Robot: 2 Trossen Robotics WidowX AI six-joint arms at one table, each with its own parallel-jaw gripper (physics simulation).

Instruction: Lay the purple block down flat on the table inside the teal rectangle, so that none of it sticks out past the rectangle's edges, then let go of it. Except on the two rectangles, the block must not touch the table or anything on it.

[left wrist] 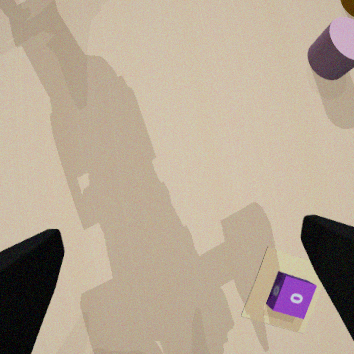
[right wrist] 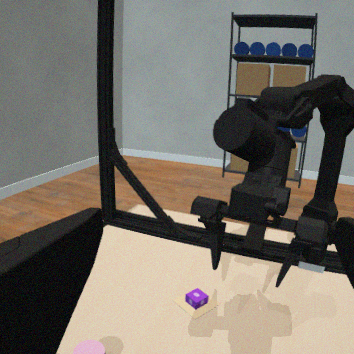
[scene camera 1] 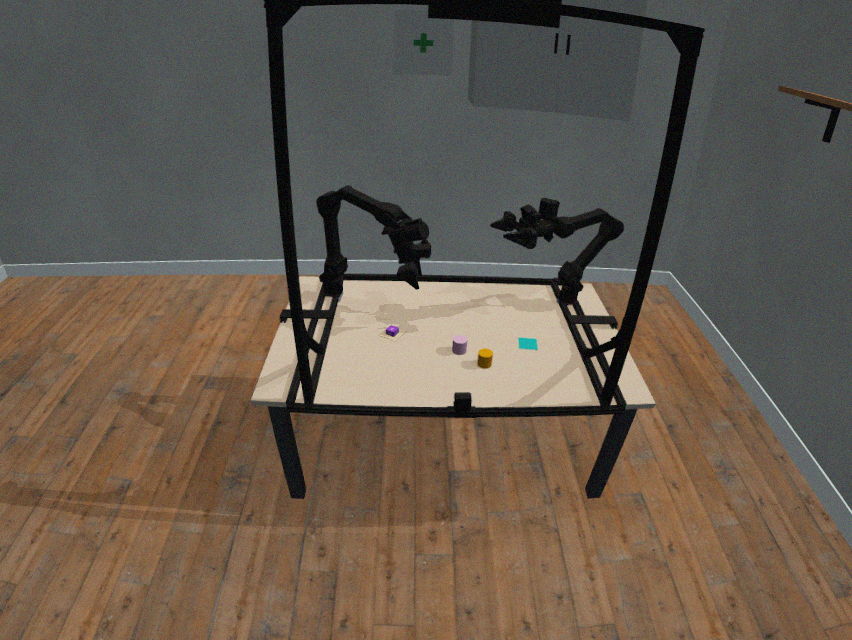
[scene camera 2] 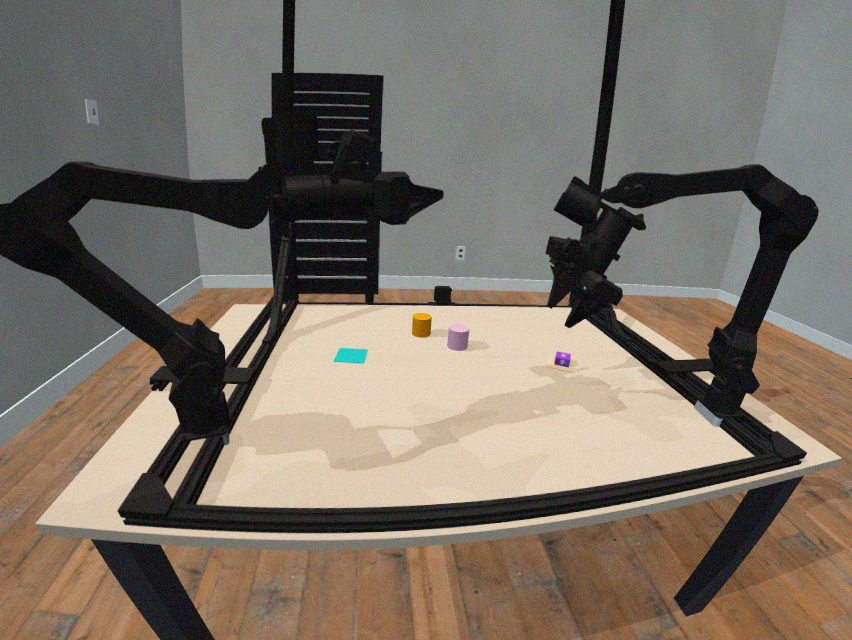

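Pixels of known places: left gripper, fingertip midpoint: [left wrist: 183, 235] [right wrist: 244, 277] [scene camera 1: 419, 282] [scene camera 2: 557, 316]; right gripper, fingertip midpoint: [right wrist: 222, 225] [scene camera 1: 496, 230] [scene camera 2: 427, 192]; left arm's base, link origin: [right wrist: 312, 257] [scene camera 1: 333, 292] [scene camera 2: 719, 407]; right arm's base, link origin: [scene camera 1: 568, 300] [scene camera 2: 204, 424].
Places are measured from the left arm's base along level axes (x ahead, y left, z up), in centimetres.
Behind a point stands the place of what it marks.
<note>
The purple block [scene camera 1: 391, 330] {x 25.4, y -22.0, z 0.0 cm} [scene camera 2: 562, 358] {x 26.3, y -19.6, z 0.0 cm} [left wrist: 298, 298] {x 25.4, y -21.3, z 0.0 cm} [right wrist: 196, 298] {x 26.6, y -20.5, z 0.0 cm} lies on the pale yellow rectangle [left wrist: 256, 295] {x 25.6, y -18.0, z -1.8 cm} [right wrist: 195, 314] {x 28.9, y -19.5, z -1.8 cm}. The teal rectangle [scene camera 1: 528, 343] {x 71.5, y -21.3, z -1.8 cm} [scene camera 2: 351, 355] {x 71.3, y -21.2, z -1.8 cm} lies bare on the table, right of centre in scene camera 1. My left gripper [scene camera 1: 420, 270] {x 33.4, y -11.0, z 12.8 cm} [scene camera 2: 559, 314] {x 33.4, y -11.0, z 12.8 cm} [left wrist: 183, 235] {x 33.4, y -11.0, z 12.8 cm} [right wrist: 244, 277] {x 33.4, y -11.0, z 12.8 cm} is open and empty, pointing down above the table near the block. In the left wrist view the block shows beside the right-hand finger. My right gripper [scene camera 1: 498, 230] {x 57.8, y -8.1, z 32.5 cm} [scene camera 2: 441, 195] {x 57.8, y -8.1, z 32.5 cm} is open and empty, held level high above the table. The teal rectangle does not show in either wrist view.
A pink cylinder [scene camera 1: 459, 345] {x 48.2, y -30.2, z 1.9 cm} [scene camera 2: 458, 337] {x 48.5, y -25.6, z 1.3 cm} [left wrist: 332, 50] {x 47.0, y -25.9, z 2.1 cm} [right wrist: 90, 346] {x 47.4, y -28.3, z 2.6 cm} and an orange cylinder [scene camera 1: 484, 358] {x 56.0, y -36.3, z 2.0 cm} [scene camera 2: 421, 325] {x 56.5, y -31.9, z 1.2 cm} [left wrist: 349, 5] {x 55.2, y -32.2, z -1.0 cm} stand between the two rectangles. A black frame rail [scene camera 1: 385, 411] [scene camera 2: 413, 511] borders the table, with tall posts [scene camera 1: 283, 179] {x 7.6, y -60.6, z 63.8 cm} [right wrist: 106, 100] {x 7.7, y -57.2, z 35.1 cm} rising from it.
</note>
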